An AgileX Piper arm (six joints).
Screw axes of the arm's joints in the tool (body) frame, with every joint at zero. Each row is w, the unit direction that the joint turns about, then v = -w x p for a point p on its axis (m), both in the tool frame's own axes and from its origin. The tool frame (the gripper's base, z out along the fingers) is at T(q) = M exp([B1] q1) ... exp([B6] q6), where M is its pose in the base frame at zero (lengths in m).
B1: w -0.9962 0 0.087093 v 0 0.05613 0
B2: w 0 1 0 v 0.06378 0 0.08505
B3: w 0 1 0 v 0.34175 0 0.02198
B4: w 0 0 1 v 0 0 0
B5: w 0 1 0 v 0.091 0 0
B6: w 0 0 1 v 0 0 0
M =
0.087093 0 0.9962 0.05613
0 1 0 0
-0.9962 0 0.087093 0.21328
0 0 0 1
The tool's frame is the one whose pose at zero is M.
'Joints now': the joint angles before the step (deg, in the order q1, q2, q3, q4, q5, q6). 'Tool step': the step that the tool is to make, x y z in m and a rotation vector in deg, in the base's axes. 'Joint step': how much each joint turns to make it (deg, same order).
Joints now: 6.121, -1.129, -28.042, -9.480, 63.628, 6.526
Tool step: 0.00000, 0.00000, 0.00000, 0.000, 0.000, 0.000
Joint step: 0.000, 0.000, 0.000, 0.000, 0.000, 0.000
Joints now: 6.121, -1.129, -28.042, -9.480, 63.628, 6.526
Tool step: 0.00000, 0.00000, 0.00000, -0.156, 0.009, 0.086
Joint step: 0.000, 0.000, 0.000, 0.000, -0.001, -0.178
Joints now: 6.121, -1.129, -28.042, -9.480, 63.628, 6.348
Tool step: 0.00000, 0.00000, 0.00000, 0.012, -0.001, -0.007
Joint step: 0.000, 0.000, 0.000, 0.000, 0.000, 0.014
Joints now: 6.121, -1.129, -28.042, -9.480, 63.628, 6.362
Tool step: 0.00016, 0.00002, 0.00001, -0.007, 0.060, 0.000
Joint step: -0.002, 0.061, 0.000, 0.002, -0.002, -0.002
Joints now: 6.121, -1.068, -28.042, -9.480, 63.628, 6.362
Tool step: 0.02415, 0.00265, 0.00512, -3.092, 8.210, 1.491
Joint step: 0.005, 9.644, -0.990, -0.004, -0.550, -2.597
